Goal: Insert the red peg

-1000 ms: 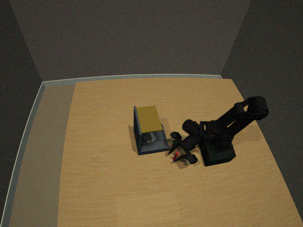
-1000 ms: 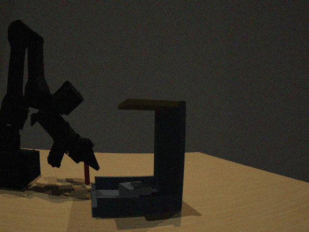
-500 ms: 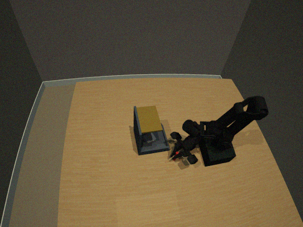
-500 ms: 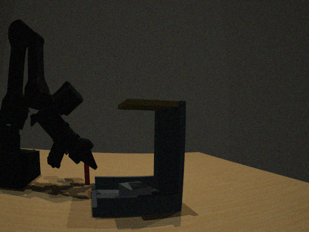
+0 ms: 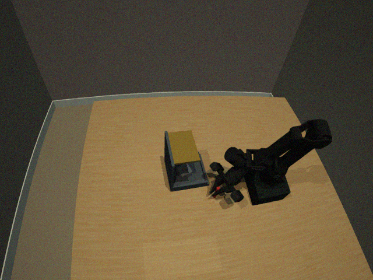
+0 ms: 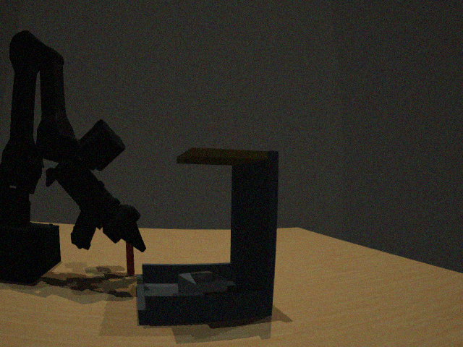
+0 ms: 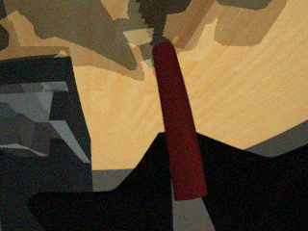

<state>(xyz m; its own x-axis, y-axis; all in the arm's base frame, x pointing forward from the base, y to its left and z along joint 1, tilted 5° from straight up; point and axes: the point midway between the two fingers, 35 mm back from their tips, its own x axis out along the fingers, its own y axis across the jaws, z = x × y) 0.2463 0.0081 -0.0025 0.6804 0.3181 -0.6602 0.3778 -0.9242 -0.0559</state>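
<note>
The back wall is 16 cm ahead of my gripper tip, 13 cm to the right of it and 6 cm above it. Round my gripper tip: red peg 2 cm behind, 1 cm to the right, 1 cm below; yellow roof 16 cm above, 13 cm to the right, 11 cm ahead.
</note>
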